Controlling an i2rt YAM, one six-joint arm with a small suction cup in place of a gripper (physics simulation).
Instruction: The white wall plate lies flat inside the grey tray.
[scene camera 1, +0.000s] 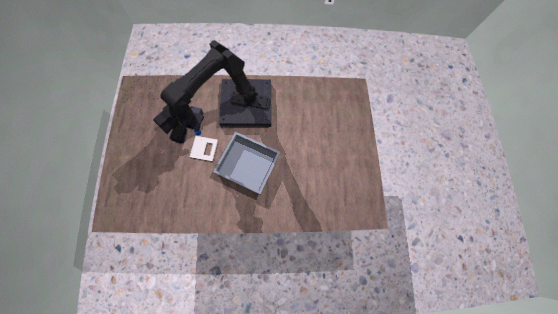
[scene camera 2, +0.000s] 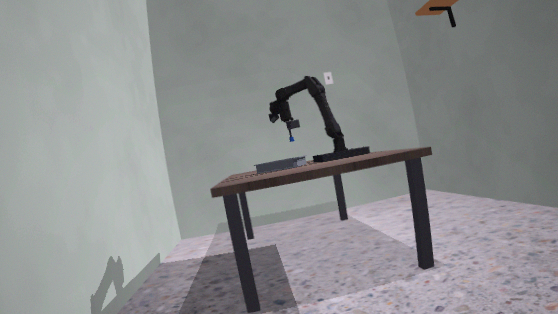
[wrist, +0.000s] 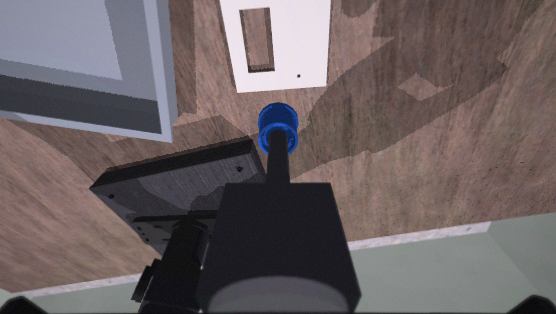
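Observation:
Nothing is carried by my suction cup (wrist: 274, 114); the cup is above a white wall plate (wrist: 300, 42), 150 mm from the middle of the plate. On the table rests a grey tray (scene camera 1: 245, 161), (wrist: 114, 74). Scene camera 2 does not show the white wall plate, hidden by the grey tray.

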